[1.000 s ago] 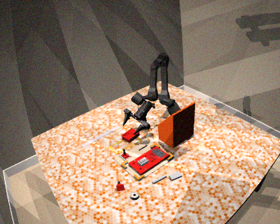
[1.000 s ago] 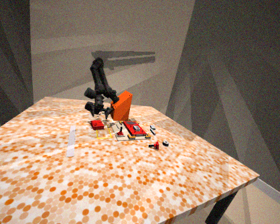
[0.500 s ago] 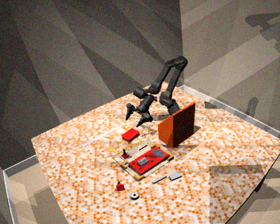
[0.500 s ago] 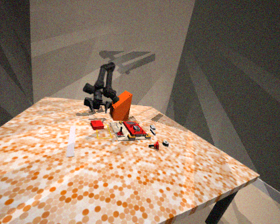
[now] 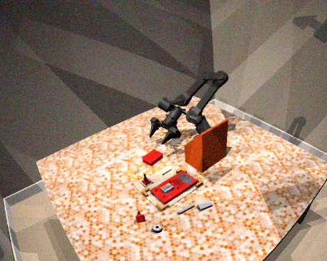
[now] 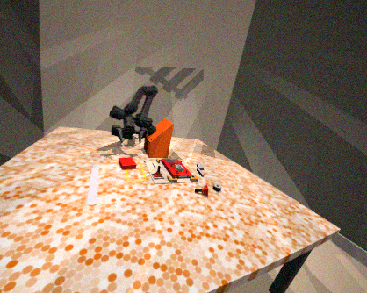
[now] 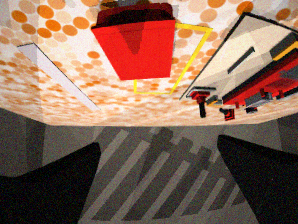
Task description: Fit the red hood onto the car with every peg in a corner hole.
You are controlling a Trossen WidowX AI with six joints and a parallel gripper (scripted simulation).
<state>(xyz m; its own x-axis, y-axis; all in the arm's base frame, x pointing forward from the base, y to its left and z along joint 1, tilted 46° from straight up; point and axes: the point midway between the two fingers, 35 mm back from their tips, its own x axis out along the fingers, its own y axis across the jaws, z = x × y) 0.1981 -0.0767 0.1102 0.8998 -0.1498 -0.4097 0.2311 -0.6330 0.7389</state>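
Right now the red hood is 3 cm ahead of my gripper tip, 1 cm to the right of it and 10 cm below it. Round my gripper tip: grey engine block 9 cm ahead, 26 cm to the left, 9 cm below; then dark wheel 23 cm ahead, 42 cm to the left, 11 cm below; then white strip 19 cm ahead, 13 cm to the right, 12 cm below.
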